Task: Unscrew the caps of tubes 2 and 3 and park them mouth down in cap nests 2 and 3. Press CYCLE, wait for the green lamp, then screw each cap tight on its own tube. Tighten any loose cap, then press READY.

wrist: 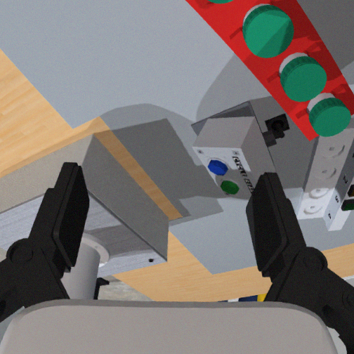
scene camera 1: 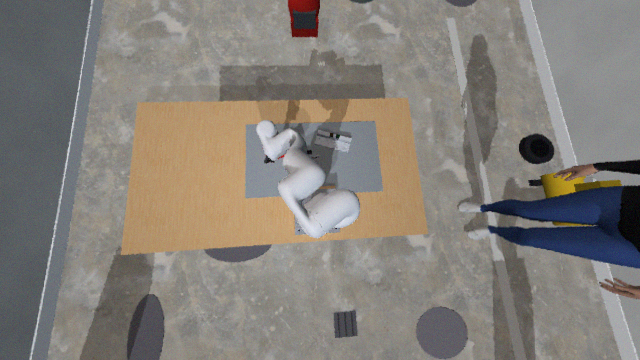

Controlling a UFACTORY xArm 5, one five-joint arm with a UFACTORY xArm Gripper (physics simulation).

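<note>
A red rack is mostly hidden under the arm in the scene view. In the wrist view it holds tubes with green caps; another cap is cut by the top edge. Its tube numbers cannot be read. The pale cap nest block shows round nests without caps. Dark lamps sit beside it; none looks lit. The button box has a blue button and a green button. My gripper is open and empty, apart from rack and box.
A grey mat lies on the wooden table. The arm's base block stands at the lower left in the wrist view. A black part sits behind the button box. A person stands right of the table.
</note>
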